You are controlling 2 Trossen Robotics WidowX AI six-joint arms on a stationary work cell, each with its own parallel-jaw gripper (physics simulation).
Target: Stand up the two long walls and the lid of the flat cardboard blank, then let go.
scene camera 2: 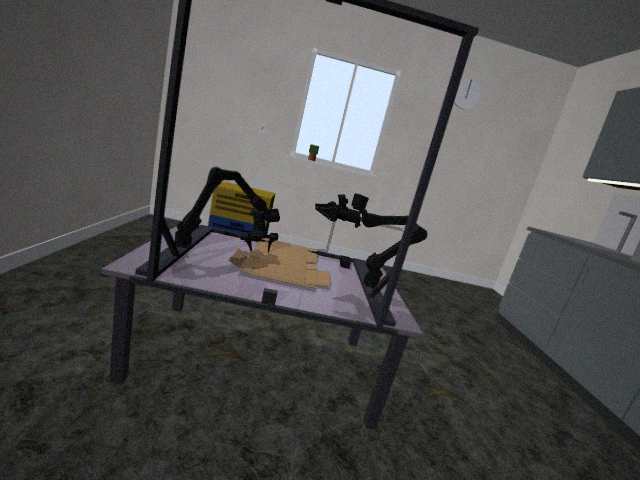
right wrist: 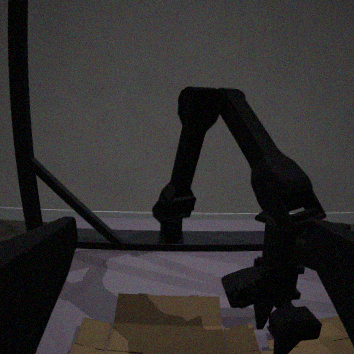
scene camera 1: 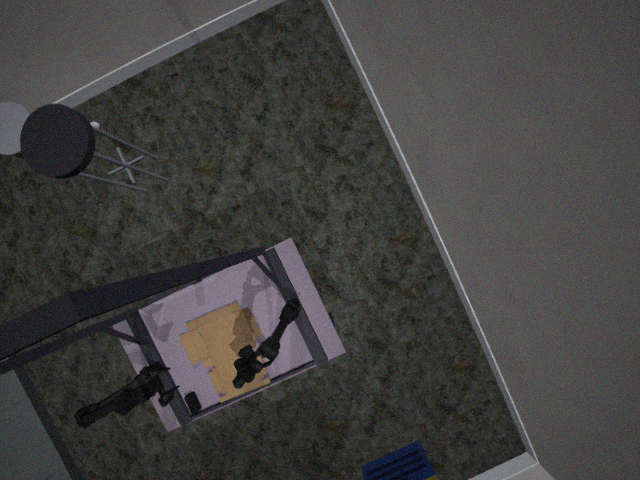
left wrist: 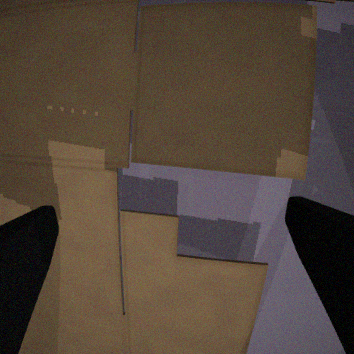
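Pixels of known places: left gripper, fingertip midpoint: point(scene camera 2: 259, 252) point(right wrist: 267, 343) point(scene camera 1: 253, 351) point(left wrist: 172, 213); right gripper, fingertip midpoint: point(scene camera 2: 315, 206) point(right wrist: 194, 231) point(scene camera 1: 174, 377); left arm's base, link origin: point(scene camera 2: 181, 244) point(right wrist: 170, 237) point(scene camera 1: 293, 304); right arm's base, link origin: point(scene camera 2: 370, 285).
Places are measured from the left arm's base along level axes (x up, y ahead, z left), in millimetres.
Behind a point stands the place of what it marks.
Note:
The tan cardboard blank point(scene camera 1: 219, 330) @(x -17, y 476, z -42 mm) point(scene camera 2: 292, 268) @(x -21, y 527, z 56 mm) point(left wrist: 225, 90) @(x -8, y 331, z 115 mm) point(right wrist: 170, 337) @(x -14, y 323, z -1 mm) lies spread on the table, mostly flat. At its left end in scene camera 2 a flap point(scene camera 2: 238, 257) @(x 1, y 268, z -10 mm) looks slightly raised. I cannot tell which panels are the long walls and the lid. My left gripper point(scene camera 2: 260, 249) @(x -10, y 347, z 157 mm) point(left wrist: 172, 213) @(x -10, y 347, z 157 mm) is open, pointing down low over the blank, with panel edges and table showing between its fingers; in scene camera 1 its arm hides part of the blank. My right gripper point(scene camera 1: 173, 377) @(x 315, y 563, z 1 mm) point(scene camera 2: 316, 207) @(x 315, y 563, z 1 mm) is open and empty, held high and level at the side of the table.
The pale table point(scene camera 1: 320, 317) @(x -19, y -105, z 143 mm) point(scene camera 2: 320, 301) @(x -19, y 659, z -255 mm) carries a dark frame point(scene camera 1: 297, 310) point(scene camera 2: 168, 129) @(x 510, y 37, z -380 mm) with posts and braces. Small black blocks point(scene camera 1: 192, 402) point(scene camera 2: 268, 296) sit near the table's edges. A dark round stool point(scene camera 1: 56, 139) and a blue and yellow box point(scene camera 1: 398, 462) point(scene camera 2: 240, 206) stand away from the table.

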